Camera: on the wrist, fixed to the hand. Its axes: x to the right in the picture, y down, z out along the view.
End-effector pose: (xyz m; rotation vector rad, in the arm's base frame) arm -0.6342 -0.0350 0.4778 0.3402 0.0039 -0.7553
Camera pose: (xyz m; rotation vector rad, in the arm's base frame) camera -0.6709 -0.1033 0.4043 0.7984 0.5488 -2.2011
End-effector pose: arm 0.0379 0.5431 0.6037 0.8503 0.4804 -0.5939
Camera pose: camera -0.0092 0.5225 0.5100 0.7848 1.4159 -1.9618
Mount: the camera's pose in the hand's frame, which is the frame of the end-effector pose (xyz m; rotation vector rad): 0.0282 -0.0930 -0.0444 0.3293 0.3722 -1.5272
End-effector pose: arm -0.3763 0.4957 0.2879 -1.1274 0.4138 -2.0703
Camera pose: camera -0.4643 0.5357 0.3334 0.6137 0.6667 2.4553
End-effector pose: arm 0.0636 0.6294 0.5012 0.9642 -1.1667 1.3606
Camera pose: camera 0.1547 0.6760 0.5320 1.2906 0.2349 0.3783
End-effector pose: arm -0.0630 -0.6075 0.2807 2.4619 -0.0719 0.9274
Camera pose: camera -0.0478 -0.5019 0.2861 1.6821 1.8595 0.5878
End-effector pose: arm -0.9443 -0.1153 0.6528 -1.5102 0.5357 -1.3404
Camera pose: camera -1.0030 -0.1189 0.7420 -1.2969 -0.8406 -2.6786
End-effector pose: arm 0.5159 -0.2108 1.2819 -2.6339 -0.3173 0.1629
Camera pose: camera 0.5326 -0.1437 1.3634 -1.4470 -1.7718 -0.6826
